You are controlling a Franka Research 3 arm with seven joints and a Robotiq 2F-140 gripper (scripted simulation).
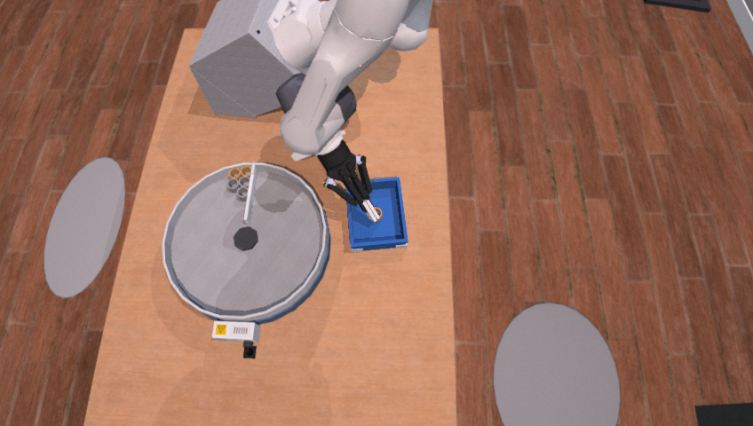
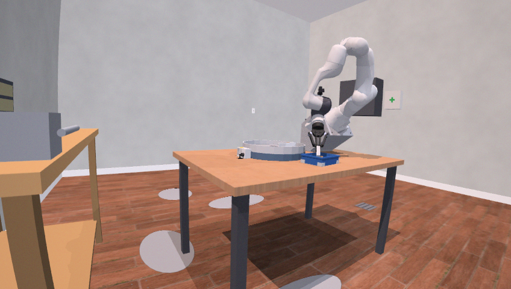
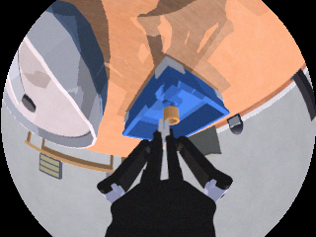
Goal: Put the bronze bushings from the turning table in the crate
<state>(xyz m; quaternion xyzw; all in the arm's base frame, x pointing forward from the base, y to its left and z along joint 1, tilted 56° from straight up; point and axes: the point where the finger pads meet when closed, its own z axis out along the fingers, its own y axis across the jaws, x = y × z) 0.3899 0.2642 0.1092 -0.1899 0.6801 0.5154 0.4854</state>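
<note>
My hand is 2 cm to the right of the blue crate and 4 cm above it. Round my hand: round grey turning table: 11 cm ahead, 31 cm to the right, 1 cm below.
</note>
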